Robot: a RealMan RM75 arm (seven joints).
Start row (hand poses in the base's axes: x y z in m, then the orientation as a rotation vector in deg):
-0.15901 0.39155 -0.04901 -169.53 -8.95 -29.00
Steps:
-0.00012 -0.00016 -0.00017 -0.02 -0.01 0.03
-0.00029 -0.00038 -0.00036 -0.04 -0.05 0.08
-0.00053 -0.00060 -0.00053 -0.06 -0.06 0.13
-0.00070 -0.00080 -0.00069 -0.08 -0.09 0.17
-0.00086 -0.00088 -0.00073 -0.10 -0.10 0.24
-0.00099 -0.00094 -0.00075 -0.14 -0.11 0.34
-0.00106 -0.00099 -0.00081 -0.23 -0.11 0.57
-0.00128 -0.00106 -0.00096 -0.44 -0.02 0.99
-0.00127 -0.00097 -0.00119 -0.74 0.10 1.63
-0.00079 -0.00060 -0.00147 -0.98 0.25 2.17
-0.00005 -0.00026 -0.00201 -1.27 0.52 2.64
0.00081 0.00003 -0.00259 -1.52 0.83 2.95
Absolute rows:
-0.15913 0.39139 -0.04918 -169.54 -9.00 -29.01
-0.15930 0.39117 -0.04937 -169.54 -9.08 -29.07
-0.15954 0.39095 -0.04954 -169.55 -9.17 -29.08
-0.15971 0.39075 -0.04970 -169.55 -9.23 -29.12
-0.15987 0.39067 -0.04974 -169.55 -9.34 -29.13
-0.16000 0.39061 -0.04976 -169.57 -9.50 -29.13
-0.16007 0.39056 -0.04982 -169.60 -9.87 -29.11
-0.16029 0.39049 -0.04997 -169.72 -10.54 -28.93
-0.16028 0.39058 -0.05020 -169.88 -11.56 -28.69
-0.15980 0.39095 -0.05048 -170.01 -12.42 -28.41
-0.15906 0.39129 -0.05102 -170.22 -13.17 -27.97
-0.15820 0.39158 -0.05160 -170.44 -13.68 -27.48

